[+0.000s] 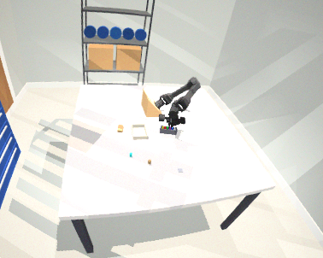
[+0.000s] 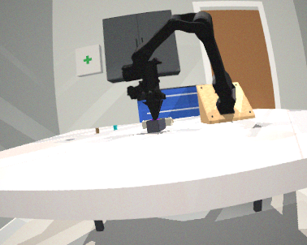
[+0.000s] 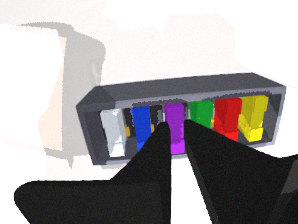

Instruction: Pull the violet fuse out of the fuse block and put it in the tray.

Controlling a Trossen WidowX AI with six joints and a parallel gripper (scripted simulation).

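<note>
Now: the green fuse 1 cm behind my gripper tip, 2 cm to the right of it and 1 cm below it. From my gripper tip the other things lie so: violet fuse (1 cm below); then shallow tray (2 cm behind, 22 cm to the right, 3 cm below); then blue fuse (2 cm to the left, 1 cm below).
</note>
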